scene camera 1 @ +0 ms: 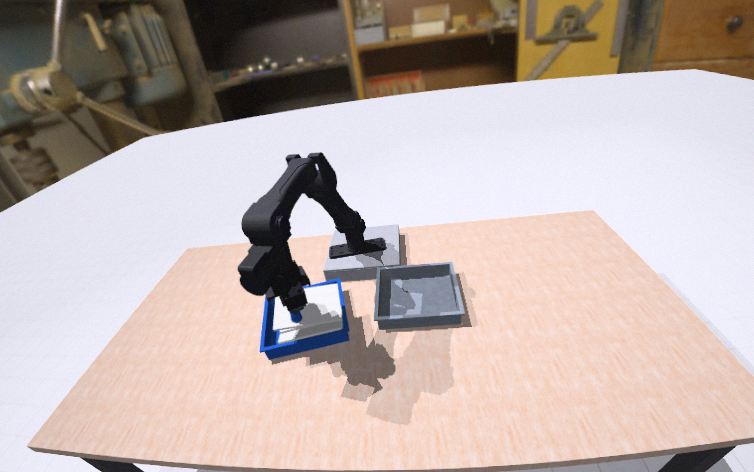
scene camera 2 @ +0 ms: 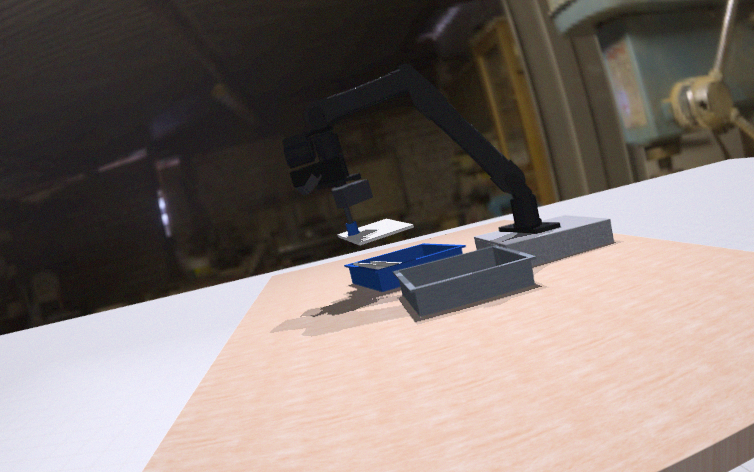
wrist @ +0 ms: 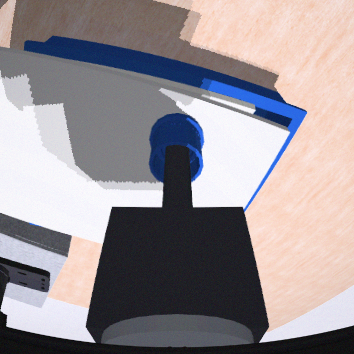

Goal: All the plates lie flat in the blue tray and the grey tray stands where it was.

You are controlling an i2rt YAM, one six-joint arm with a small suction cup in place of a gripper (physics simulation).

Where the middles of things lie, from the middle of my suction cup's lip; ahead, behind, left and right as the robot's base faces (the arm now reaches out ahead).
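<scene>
Blue tray (scene camera 2: 383, 279): my suction cup 100 mm beyond it, 10 mm left of it, 110 mm higher than it. Grey tray (scene camera 2: 436, 286), from my suction cup: 330 mm to the left, 120 mm behind, 110 mm below.
</scene>
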